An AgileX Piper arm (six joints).
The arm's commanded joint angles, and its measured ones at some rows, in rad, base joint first. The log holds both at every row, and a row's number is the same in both.
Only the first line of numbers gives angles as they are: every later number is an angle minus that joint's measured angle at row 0.
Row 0, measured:
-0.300 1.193 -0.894 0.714 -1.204 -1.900
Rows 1 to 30, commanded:
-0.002 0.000 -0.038 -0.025 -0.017 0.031
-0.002 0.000 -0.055 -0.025 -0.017 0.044
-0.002 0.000 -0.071 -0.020 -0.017 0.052
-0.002 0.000 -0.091 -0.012 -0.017 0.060
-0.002 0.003 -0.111 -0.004 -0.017 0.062
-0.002 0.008 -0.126 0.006 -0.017 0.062
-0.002 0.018 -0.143 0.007 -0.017 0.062
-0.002 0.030 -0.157 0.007 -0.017 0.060
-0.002 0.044 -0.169 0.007 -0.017 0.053
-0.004 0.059 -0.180 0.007 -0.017 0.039
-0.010 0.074 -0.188 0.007 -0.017 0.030
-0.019 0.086 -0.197 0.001 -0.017 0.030
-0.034 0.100 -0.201 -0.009 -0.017 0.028
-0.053 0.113 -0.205 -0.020 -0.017 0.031
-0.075 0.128 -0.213 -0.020 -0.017 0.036
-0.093 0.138 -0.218 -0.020 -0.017 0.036
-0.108 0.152 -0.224 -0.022 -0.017 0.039
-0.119 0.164 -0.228 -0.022 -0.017 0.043
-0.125 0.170 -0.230 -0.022 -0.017 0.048
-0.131 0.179 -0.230 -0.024 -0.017 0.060
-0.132 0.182 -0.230 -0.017 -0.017 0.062
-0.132 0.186 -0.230 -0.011 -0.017 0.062
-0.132 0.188 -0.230 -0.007 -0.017 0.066
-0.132 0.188 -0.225 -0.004 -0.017 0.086
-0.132 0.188 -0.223 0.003 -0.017 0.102
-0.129 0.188 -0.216 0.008 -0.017 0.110
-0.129 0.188 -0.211 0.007 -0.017 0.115
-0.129 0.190 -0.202 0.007 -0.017 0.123
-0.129 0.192 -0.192 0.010 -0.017 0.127
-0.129 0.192 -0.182 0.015 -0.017 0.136
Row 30, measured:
-0.127 0.202 -0.198 0.058 0.049 0.079
